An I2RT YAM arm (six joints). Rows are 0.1 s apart.
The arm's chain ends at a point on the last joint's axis. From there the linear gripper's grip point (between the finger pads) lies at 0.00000 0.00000 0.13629 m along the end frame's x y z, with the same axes.
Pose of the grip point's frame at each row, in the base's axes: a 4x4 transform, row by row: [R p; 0 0 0 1], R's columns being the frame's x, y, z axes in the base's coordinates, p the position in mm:
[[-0.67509 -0.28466 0.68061 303.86], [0.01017 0.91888 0.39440 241.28], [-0.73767 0.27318 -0.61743 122.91], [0 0 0 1]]
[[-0.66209 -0.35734 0.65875 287.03], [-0.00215 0.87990 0.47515 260.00], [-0.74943 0.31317 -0.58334 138.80], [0 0 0 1]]
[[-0.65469 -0.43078 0.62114 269.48], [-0.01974 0.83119 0.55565 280.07], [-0.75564 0.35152 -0.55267 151.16], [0 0 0 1]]
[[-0.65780 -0.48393 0.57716 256.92], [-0.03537 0.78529 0.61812 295.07], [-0.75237 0.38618 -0.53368 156.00], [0 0 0 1]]
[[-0.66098 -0.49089 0.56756 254.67], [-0.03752 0.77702 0.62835 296.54], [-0.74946 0.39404 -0.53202 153.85], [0 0 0 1]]
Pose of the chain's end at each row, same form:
[[-0.67509 -0.28466 0.68061 211.10], [0.01017 0.91888 0.39440 187.53], [-0.73767 0.27318 -0.61743 207.06], [0 0 0 1]]
[[-0.66209 -0.35734 0.65875 197.25], [-0.00215 0.87990 0.47515 195.24], [-0.74943 0.31317 -0.58334 218.30], [0 0 0 1]]
[[-0.65469 -0.43078 0.62114 184.82], [-0.01974 0.83119 0.55565 204.34], [-0.75564 0.35152 -0.55267 226.48], [0 0 0 1]]
[[-0.65780 -0.48393 0.57716 178.26], [-0.03537 0.78529 0.61812 210.83], [-0.75237 0.38618 -0.53368 228.74], [0 0 0 1]]
[[-0.66098 -0.49089 0.56756 177.32], [-0.03752 0.77702 0.62835 210.90], [-0.74946 0.39404 -0.53202 226.36], [0 0 0 1]]

